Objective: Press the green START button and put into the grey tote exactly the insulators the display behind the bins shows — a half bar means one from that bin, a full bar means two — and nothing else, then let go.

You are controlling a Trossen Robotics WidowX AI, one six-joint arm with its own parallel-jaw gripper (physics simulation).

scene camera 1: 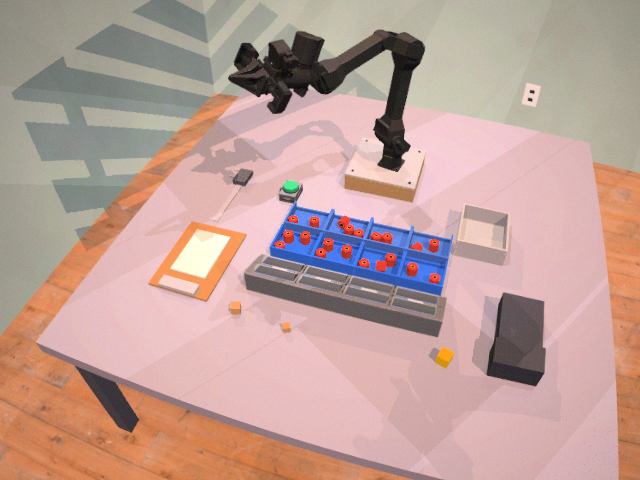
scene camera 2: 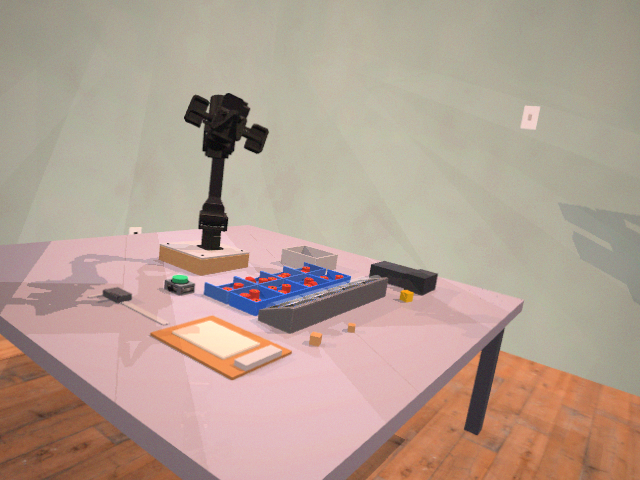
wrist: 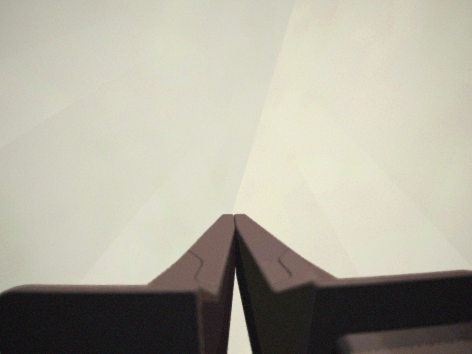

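Note:
My gripper (scene camera 1: 231,77) (scene camera 2: 225,121) (wrist: 233,225) is shut and empty, raised high above the table on the button's side of the arm base. The bright green START button (scene camera 1: 290,186) (scene camera 2: 179,279) sits on a small dark housing. Red insulators (scene camera 1: 346,251) (scene camera 2: 254,295) stand or lie in the blue bins (scene camera 1: 289,254) (scene camera 2: 241,304), two rows of four compartments. The dark grey display (scene camera 1: 336,304) (scene camera 2: 336,307) has four windows with thin pale streaks; its bars cannot be read. The grey tote (scene camera 1: 480,253) (scene camera 2: 294,259) is beside the bins, with no insulator visible inside in scene camera 1.
An orange clipboard (scene camera 1: 223,268) (scene camera 2: 206,355) and a dark plug-like block (scene camera 1: 242,177) (scene camera 2: 117,294) with a pale strip lie on the button's side. A black block (scene camera 1: 519,335) (scene camera 2: 403,277), a yellow cube (scene camera 1: 444,357) (scene camera 2: 406,296) and two small orange cubes (scene camera 1: 235,307) (scene camera 1: 286,327) lie around the display.

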